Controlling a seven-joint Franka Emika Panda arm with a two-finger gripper.
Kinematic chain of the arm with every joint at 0, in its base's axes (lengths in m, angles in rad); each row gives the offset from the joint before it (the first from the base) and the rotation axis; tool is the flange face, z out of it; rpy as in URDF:
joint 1: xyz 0 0 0.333 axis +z
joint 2: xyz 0 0 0 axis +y
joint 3: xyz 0 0 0.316 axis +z
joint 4: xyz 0.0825 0 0 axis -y
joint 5: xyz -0.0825 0 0.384 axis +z
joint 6: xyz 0 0 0 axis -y
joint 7: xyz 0.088 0 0 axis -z
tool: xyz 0 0 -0.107 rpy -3.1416 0 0
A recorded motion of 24 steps. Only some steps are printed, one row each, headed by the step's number.
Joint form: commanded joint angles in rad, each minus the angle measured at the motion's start. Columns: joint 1, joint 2, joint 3, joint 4, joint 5, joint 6, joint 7.
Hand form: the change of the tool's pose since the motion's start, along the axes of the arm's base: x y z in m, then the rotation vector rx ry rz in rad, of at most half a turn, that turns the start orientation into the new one. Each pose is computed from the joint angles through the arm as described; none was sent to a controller.
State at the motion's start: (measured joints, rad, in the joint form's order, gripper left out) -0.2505 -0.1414 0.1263 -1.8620 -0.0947 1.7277 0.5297
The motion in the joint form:
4: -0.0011 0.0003 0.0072 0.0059 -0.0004 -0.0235 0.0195
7: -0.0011 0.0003 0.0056 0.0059 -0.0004 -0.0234 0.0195
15: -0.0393 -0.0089 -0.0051 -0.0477 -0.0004 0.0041 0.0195
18: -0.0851 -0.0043 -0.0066 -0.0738 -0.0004 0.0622 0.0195
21: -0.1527 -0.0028 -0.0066 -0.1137 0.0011 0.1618 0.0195
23: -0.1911 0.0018 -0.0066 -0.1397 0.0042 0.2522 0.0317
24: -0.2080 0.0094 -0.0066 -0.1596 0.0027 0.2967 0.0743
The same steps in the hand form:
4: -0.0015 0.0033 0.0006 0.0002 0.0158 -0.0158
7: -0.0016 0.0024 0.0006 0.0004 0.0156 -0.0174
15: -0.0095 -0.0220 -0.0179 0.0039 0.0323 -0.0641
18: -0.0099 -0.0464 -0.0278 0.0021 0.0052 -0.1054
21: -0.0128 -0.0810 -0.0389 -0.0053 -0.0522 -0.1631
23: -0.0123 -0.1012 -0.0453 -0.0131 -0.1128 -0.2052
24: -0.0123 -0.1105 -0.0546 -0.0150 -0.1344 -0.2595

